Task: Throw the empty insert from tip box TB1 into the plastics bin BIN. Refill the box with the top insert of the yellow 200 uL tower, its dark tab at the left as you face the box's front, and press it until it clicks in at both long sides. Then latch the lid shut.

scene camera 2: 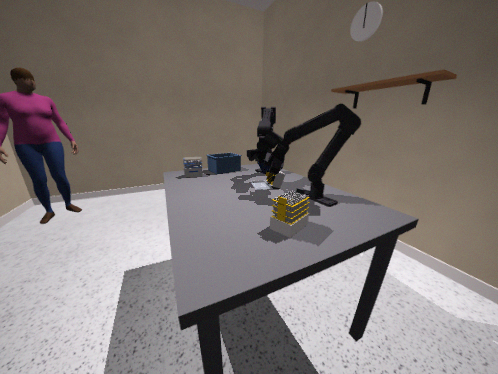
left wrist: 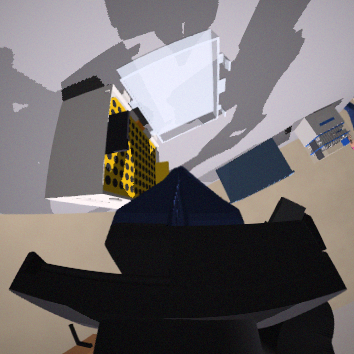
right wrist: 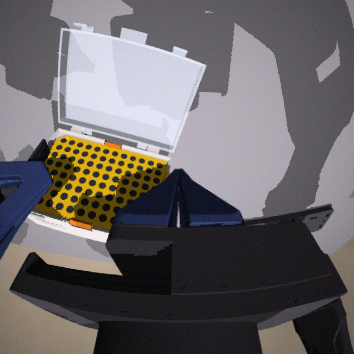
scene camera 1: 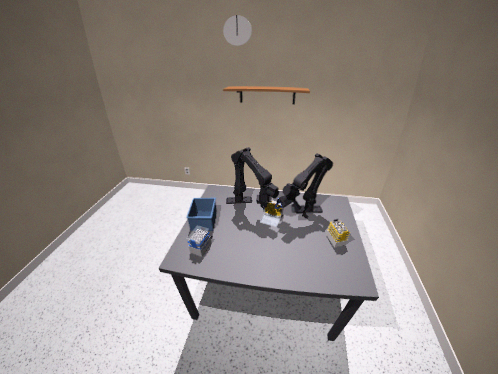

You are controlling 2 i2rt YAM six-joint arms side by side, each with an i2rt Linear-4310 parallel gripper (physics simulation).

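Frame: origin at the left arm's base, x left, y ahead, z down, level; centimetres.
Seen in the pictures: left gripper, fingertip midpoint: (scene camera 2: 267, 171) (left wrist: 177, 174) (right wrist: 48, 171) (scene camera 1: 274, 208); right gripper, fingertip midpoint: (scene camera 2: 263, 173) (left wrist: 177, 168) (right wrist: 178, 175) (scene camera 1: 263, 209); left arm's base, origin of the base link: (scene camera 2: 315, 198) (scene camera 1: 308, 209); right arm's base, origin of the base link: (scene camera 1: 239, 200).
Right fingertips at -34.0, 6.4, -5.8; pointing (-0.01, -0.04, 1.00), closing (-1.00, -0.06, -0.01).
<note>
Pixels of each thing's top centre, then the offset from my right fingertips to it, as dx, dy, dz. "spot": a spot on its surface instead. Level surfaces: height alone.
- Tip box TB1, surface spot: (left wrist: 77, 150) spot: +13.3, -0.1, -0.2
- yellow insert, middle of its top: (right wrist: 80, 206) (left wrist: 156, 190) (scene camera 1: 273, 205) +6.6, +0.4, -3.4
- dark tab, middle of its top: (left wrist: 121, 151) (right wrist: 25, 170) +11.8, +2.6, -1.7
- Bin BIN, middle of its top: (left wrist: 262, 188) (scene camera 1: 201, 207) (scene camera 2: 223, 155) -41.7, +6.5, -6.2
- blue tip tower, middle of its top: (left wrist: 334, 151) (scene camera 1: 197, 233) (scene camera 2: 192, 158) -38.6, +31.5, -6.6
- table, its level: dz +5.8
Tip box TB1 (left wrist: 77, 150) stands between the arms. Its clear lid (right wrist: 125, 90) (left wrist: 175, 85) (scene camera 1: 271, 220) (scene camera 2: 260, 185) is folded open. A yellow insert (right wrist: 95, 175) (left wrist: 142, 160) with empty holes lies in the box; orange clips show at both long sides, and a dark tab (right wrist: 39, 151) (left wrist: 118, 132) at the left in the right wrist view. My left gripper (left wrist: 177, 174) is shut and empty, close to the tab end. My right gripper (right wrist: 178, 175) is shut and empty at the opposite short end. The yellow tower (scene camera 1: 338, 232) (scene camera 2: 291, 212) holds stacked inserts. Bin BIN (scene camera 1: 201, 220) (scene camera 2: 224, 164) (left wrist: 255, 172) is blue.
A blue tip tower (scene camera 1: 199, 240) (scene camera 2: 192, 167) (left wrist: 324, 132) stands near the bin on the table (scene camera 1: 270, 265) (scene camera 2: 215, 260). A person (scene camera 2: 37, 120) stands beyond the table in scene camera 2. A wooden shelf (scene camera 1: 266, 90) (scene camera 2: 395, 82) is on the wall.
</note>
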